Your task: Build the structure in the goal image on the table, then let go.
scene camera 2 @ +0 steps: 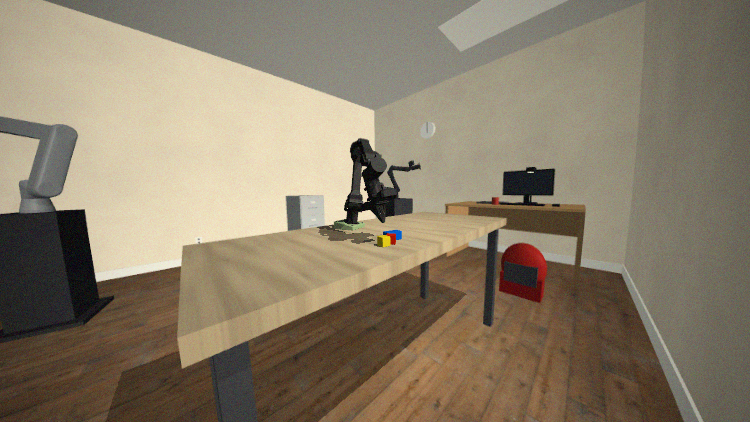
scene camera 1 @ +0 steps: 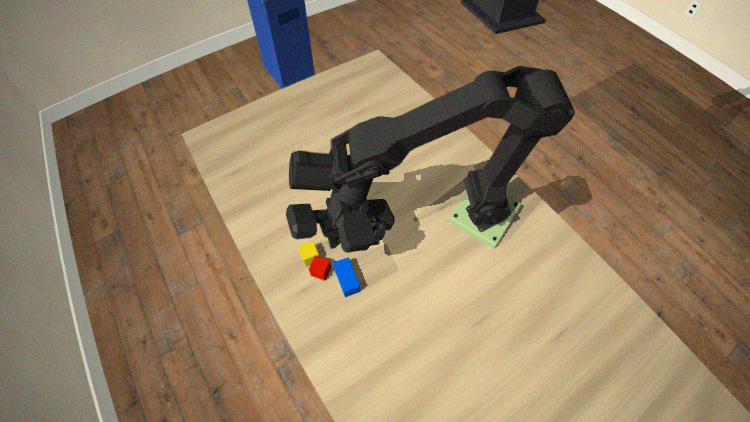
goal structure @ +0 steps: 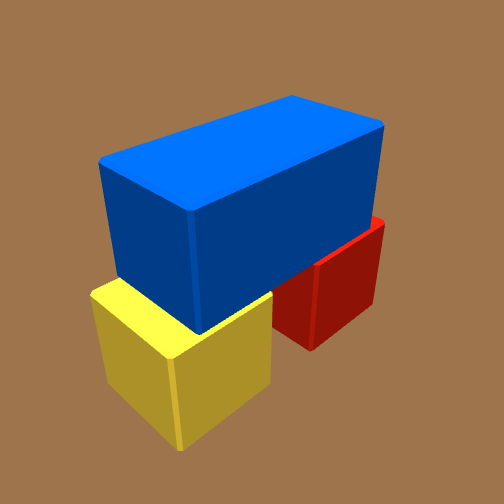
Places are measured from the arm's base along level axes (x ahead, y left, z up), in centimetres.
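Pixels of known places: gripper, fingertip midpoint: [scene camera 2: 383, 222] [scene camera 1: 331, 246]; arm's base, origin of the base link: [scene camera 2: 351, 222] [scene camera 1: 485, 214].
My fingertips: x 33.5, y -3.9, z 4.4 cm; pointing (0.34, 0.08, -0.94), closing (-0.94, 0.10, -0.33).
Observation:
For each thing: its middle in the pictures, then the offset to it from my fingertips. Level surfaces: height alone.
- yellow cube, body centre: [scene camera 1: 309, 253] [scene camera 2: 383, 240] dx +4.3, dy -3.2, dz -5.5 cm
- table, its level: dz -7.1 cm
- red cube, body centre: [scene camera 1: 320, 268] [scene camera 2: 390, 238] dx +3.3, dy +0.7, dz -5.5 cm
- blue oblong block, body centre: [scene camera 1: 346, 277] [scene camera 2: 392, 235] dx -0.8, dy +4.7, dz -5.5 cm
A yellow cube [scene camera 1: 308, 251] [scene camera 2: 383, 240] lies on the table [scene camera 1: 472, 325] [scene camera 2: 251, 272], near its long edge. A red cube [scene camera 1: 319, 268] [scene camera 2: 392, 239] lies right beside the yellow cube, turned at an angle to it. A blue oblong block [scene camera 1: 346, 277] [scene camera 2: 397, 234] lies flat on the table on the other side of the red cube, with a narrow gap between them in scene camera 1. My gripper [scene camera 1: 333, 244] [scene camera 2: 383, 220] is shut and empty. It hangs above the table, to the arm-base side of the blocks, and touches none of them.
The arm stands on a green base plate [scene camera 1: 493, 240] [scene camera 2: 343, 226] at the table's far long side. A blue cabinet [scene camera 1: 285, 47] stands beyond the table's short end. A desk [scene camera 2: 545, 223] and a red rounded object [scene camera 2: 524, 262] stand past the table in scene camera 2.

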